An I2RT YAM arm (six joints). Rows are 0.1 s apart.
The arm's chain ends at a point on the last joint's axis. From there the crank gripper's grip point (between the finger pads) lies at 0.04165 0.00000 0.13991 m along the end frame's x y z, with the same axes.
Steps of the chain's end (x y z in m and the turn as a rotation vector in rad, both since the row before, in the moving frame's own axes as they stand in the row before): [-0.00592 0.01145 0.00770 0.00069 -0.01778 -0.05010]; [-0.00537 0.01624 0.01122 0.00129 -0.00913 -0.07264]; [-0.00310 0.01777 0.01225 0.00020 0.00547 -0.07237]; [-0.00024 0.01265 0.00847 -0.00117 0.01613 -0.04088]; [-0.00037 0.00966 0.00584 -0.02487 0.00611 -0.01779]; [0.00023 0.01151 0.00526 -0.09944 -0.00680 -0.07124]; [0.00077 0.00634 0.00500 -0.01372 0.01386 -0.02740]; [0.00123 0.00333 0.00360 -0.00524 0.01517 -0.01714]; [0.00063 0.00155 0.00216 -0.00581 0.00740 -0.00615]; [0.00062 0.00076 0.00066 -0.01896 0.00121 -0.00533]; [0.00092 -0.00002 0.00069 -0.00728 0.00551 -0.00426]
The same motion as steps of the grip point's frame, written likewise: [-0.00847 0.00933 0.00842 0.00069 -0.01778 -0.05010]; [-0.00676 0.01308 0.01159 0.00129 -0.00913 -0.07264]; [-0.00245 0.01470 0.01202 0.00020 0.00547 -0.07237]; [0.00198 0.01107 0.00778 -0.00117 0.01613 -0.04088]; [0.00051 0.01239 0.00555 -0.02487 0.00611 -0.01779]; [-0.00033 0.02248 0.00500 -0.09944 -0.00680 -0.07124]; [0.00272 0.00709 0.00440 -0.01372 0.01386 -0.02740]; [0.00335 0.00333 0.00295 -0.00524 0.01517 -0.01714]; [0.00167 0.00210 0.00185 -0.00581 0.00740 -0.00615]; [0.00080 0.00319 0.00059 -0.01896 0.00121 -0.00533]; [0.00169 0.00082 0.00046 -0.00728 0.00551 -0.00426]
